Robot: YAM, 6 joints.
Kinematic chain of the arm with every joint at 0, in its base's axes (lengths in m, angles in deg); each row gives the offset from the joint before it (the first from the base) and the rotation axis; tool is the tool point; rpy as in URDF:
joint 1: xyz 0 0 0.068 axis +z
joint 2: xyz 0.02 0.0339 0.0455 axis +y
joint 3: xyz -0.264 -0.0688 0 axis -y
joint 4: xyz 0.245 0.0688 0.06 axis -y
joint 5: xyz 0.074 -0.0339 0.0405 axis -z
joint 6: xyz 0.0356 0 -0.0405 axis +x
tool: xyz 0 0 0 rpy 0 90 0
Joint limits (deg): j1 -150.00..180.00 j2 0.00..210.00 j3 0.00..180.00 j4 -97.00..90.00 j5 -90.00..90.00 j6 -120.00..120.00
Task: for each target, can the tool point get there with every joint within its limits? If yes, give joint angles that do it. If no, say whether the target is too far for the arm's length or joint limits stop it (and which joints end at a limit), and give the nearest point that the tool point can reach.
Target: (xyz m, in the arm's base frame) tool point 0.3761 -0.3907 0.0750
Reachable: yes | joints -43.12 147.75 103.77 10.86 52.03 18.85
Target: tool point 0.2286 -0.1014 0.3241
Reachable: yes | joints -20.48 62.51 38.01 37.22 24.94 9.71
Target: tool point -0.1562 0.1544 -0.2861
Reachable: yes | joints 141.48 191.37 76.78 17.15 41.41 -69.71
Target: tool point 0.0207 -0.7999 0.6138
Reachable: no: too far | nearest point 0.0141 -0.5466 0.4513 | short by 0.301 m
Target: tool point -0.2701 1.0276 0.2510
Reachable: no: too far | nearest point -0.1628 0.6194 0.1953 | short by 0.426 m
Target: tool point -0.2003 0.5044 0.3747
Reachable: yes | joints 114.96 140.78 152.66 -21.26 61.26 94.96
